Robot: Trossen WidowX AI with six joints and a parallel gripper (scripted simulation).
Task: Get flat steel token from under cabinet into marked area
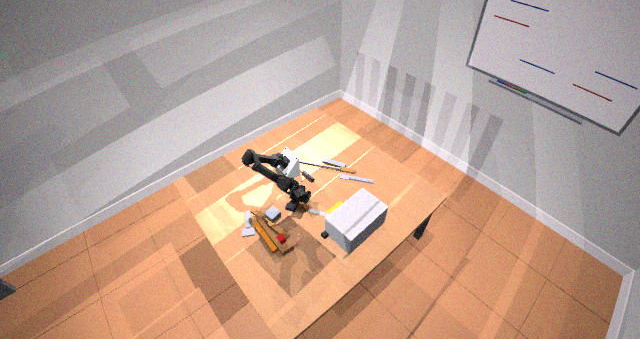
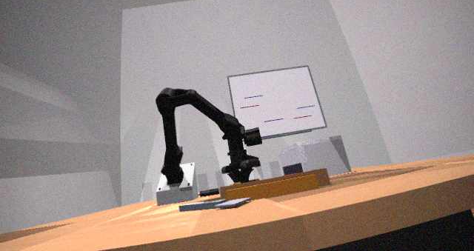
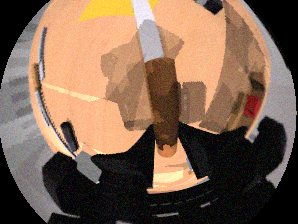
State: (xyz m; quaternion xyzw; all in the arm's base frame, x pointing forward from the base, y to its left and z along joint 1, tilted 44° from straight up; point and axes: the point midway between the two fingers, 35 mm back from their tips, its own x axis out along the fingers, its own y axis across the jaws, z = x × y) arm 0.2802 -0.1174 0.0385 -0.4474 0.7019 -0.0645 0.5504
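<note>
The grey block lies 3 cm behind my gripper tip, 15 cm to the right of it and 1 cm above it. The rest, counted from my gripper tip: orange bar 7 cm ahead, 26 cm to the right, 1 cm above; thin wooden stick 19 cm to the right; red block 14 cm ahead, 20 cm to the right, 1 cm above.
</note>
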